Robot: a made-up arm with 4 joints. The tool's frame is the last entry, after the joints. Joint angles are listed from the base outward. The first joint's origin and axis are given. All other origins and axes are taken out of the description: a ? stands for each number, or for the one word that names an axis. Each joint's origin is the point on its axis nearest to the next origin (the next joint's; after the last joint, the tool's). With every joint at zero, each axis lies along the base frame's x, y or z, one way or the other. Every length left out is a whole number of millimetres.
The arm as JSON. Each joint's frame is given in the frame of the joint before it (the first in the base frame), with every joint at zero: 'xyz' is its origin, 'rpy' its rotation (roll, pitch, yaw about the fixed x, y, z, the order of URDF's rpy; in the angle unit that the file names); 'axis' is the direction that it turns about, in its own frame. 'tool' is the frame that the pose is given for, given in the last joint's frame.
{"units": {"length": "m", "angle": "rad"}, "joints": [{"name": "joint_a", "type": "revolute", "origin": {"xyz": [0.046, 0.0, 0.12], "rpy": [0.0, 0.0, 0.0]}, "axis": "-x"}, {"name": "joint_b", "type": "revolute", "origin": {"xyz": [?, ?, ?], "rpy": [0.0, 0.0, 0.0]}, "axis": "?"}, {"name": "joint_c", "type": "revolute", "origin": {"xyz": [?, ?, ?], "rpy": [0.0, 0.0, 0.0]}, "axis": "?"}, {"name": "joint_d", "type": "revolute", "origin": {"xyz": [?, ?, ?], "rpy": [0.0, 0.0, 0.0]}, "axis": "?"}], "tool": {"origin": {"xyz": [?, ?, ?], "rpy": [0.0, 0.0, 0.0]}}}
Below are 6 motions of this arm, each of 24 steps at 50 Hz.
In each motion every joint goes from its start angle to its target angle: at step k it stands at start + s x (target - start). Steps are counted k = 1, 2, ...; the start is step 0. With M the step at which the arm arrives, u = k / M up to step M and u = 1 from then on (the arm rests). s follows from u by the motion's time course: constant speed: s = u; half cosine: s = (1 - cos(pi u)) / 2; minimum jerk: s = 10 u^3 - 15 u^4 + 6 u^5.
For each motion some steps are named. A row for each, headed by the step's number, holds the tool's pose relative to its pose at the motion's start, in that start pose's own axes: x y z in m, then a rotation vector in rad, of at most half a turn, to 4 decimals.
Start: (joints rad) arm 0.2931 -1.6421 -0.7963 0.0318
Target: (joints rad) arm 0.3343 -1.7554 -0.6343 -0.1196
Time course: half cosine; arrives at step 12
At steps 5, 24:
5: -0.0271 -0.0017 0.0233 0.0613 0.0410 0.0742
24: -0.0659 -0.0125 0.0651 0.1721 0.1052 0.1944

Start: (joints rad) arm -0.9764 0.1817 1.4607 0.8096
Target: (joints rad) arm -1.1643 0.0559 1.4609 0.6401
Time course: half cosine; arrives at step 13
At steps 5, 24:
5: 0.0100 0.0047 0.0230 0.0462 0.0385 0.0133
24: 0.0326 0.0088 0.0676 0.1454 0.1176 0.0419

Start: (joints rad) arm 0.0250 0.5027 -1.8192 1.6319
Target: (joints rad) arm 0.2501 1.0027 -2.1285 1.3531
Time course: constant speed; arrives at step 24
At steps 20, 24:
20: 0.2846 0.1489 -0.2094 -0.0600 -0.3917 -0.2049
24: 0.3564 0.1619 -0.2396 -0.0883 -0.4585 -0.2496

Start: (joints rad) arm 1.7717 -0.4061 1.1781 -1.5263
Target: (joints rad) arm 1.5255 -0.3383 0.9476 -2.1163
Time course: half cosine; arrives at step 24
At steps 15, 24:
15: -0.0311 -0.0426 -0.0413 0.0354 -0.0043 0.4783
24: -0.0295 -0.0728 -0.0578 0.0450 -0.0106 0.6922

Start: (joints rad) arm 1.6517 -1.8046 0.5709 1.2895
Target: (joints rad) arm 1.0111 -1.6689 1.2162 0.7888
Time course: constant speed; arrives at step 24
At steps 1, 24:
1: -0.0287 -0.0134 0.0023 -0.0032 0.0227 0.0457
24: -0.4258 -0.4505 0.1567 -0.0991 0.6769 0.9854

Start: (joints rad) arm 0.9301 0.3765 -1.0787 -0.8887
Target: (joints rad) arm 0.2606 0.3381 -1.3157 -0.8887
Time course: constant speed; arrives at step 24
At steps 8, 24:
8: 0.0130 -0.0127 0.1081 0.1420 -0.0510 -0.0238
24: 0.0049 -0.0837 0.3149 0.4246 -0.1593 -0.0505

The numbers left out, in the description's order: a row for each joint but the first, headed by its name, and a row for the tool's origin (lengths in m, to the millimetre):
joint_b: xyz 0.0 0.119 -0.215, axis -y
joint_c: xyz 0.407 0.0 -0.066, axis +x
joint_d: xyz 0.0 0.361 -0.063, axis -z
tool: xyz -0.118 0.235 0.0

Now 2 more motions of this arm.
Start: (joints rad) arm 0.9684 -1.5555 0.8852 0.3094
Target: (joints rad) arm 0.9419 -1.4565 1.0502 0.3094
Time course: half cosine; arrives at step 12
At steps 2, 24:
2: -0.0043 0.0020 0.0076 0.0114 0.0007 0.0063
24: -0.0669 0.0176 0.1138 0.1691 0.0180 0.0966

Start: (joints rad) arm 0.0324 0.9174 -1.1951 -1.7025
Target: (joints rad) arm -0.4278 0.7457 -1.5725 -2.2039
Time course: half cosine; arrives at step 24
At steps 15, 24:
15: -0.0656 -0.0528 0.0119 0.2668 -0.0300 0.4002
24: -0.0864 -0.0831 0.0114 0.3668 -0.0792 0.5976

